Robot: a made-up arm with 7 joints. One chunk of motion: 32 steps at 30 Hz.
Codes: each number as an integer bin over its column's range. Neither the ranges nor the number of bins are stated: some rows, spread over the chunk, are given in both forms.
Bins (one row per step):
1: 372 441 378 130 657 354
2: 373 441 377 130 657 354
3: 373 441 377 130 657 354
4: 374 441 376 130 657 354
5: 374 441 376 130 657 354
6: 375 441 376 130 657 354
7: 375 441 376 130 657 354
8: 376 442 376 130 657 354
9: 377 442 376 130 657 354
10: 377 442 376 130 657 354
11: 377 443 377 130 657 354
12: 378 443 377 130 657 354
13: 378 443 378 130 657 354
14: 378 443 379 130 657 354
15: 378 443 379 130 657 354
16: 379 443 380 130 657 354
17: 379 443 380 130 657 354
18: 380 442 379 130 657 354
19: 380 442 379 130 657 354
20: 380 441 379 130 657 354
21: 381 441 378 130 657 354
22: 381 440 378 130 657 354
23: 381 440 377 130 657 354
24: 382 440 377 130 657 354
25: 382 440 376 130 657 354
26: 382 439 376 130 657 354
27: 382 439 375 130 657 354
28: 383 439 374 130 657 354
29: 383 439 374 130 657 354
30: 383 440 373 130 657 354
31: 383 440 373 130 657 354
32: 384 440 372 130 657 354
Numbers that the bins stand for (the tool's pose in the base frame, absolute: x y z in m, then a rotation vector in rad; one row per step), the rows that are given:
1: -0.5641 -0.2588 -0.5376 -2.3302 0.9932 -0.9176
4: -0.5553 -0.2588 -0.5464 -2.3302 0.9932 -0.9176
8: -0.5464 -0.2544 -0.5464 -2.3302 0.9932 -0.9176
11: -0.5420 -0.2500 -0.5420 -2.3302 0.9932 -0.9176
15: -0.5376 -0.2500 -0.5331 -2.3302 0.9932 -0.9176
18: -0.5287 -0.2544 -0.5331 -2.3302 0.9932 -0.9176
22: -0.5243 -0.2633 -0.5376 -2.3302 0.9932 -0.9176
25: -0.5199 -0.2633 -0.5464 -2.3302 0.9932 -0.9176
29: -0.5154 -0.2677 -0.5553 -2.3302 0.9932 -0.9176
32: -0.5110 -0.2633 -0.5641 -2.3302 0.9932 -0.9176
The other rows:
2: -0.5597 -0.2588 -0.5420 -2.3302 0.9932 -0.9176
3: -0.5597 -0.2588 -0.5420 -2.3302 0.9932 -0.9176
5: -0.5553 -0.2588 -0.5464 -2.3302 0.9932 -0.9176
6: -0.5508 -0.2588 -0.5464 -2.3302 0.9932 -0.9176
7: -0.5508 -0.2588 -0.5464 -2.3302 0.9932 -0.9176
9: -0.5420 -0.2544 -0.5464 -2.3302 0.9932 -0.9176
10: -0.5420 -0.2544 -0.5464 -2.3302 0.9932 -0.9176
12: -0.5376 -0.2500 -0.5420 -2.3302 0.9932 -0.9176
13: -0.5376 -0.2500 -0.5376 -2.3302 0.9932 -0.9176
14: -0.5376 -0.2500 -0.5331 -2.3302 0.9932 -0.9176
16: -0.5331 -0.2500 -0.5287 -2.3302 0.9932 -0.9176
17: -0.5331 -0.2500 -0.5287 -2.3302 0.9932 -0.9176
19: -0.5287 -0.2544 -0.5331 -2.3302 0.9932 -0.9176
20: -0.5287 -0.2588 -0.5331 -2.3302 0.9932 -0.9176
21: -0.5243 -0.2588 -0.5376 -2.3302 0.9932 -0.9176
23: -0.5243 -0.2633 -0.5420 -2.3302 0.9932 -0.9176
24: -0.5199 -0.2633 -0.5420 -2.3302 0.9932 -0.9176
26: -0.5199 -0.2677 -0.5464 -2.3302 0.9932 -0.9176
27: -0.5199 -0.2677 -0.5508 -2.3302 0.9932 -0.9176
28: -0.5154 -0.2677 -0.5553 -2.3302 0.9932 -0.9176
30: -0.5154 -0.2633 -0.5597 -2.3302 0.9932 -0.9176
31: -0.5154 -0.2633 -0.5597 -2.3302 0.9932 -0.9176

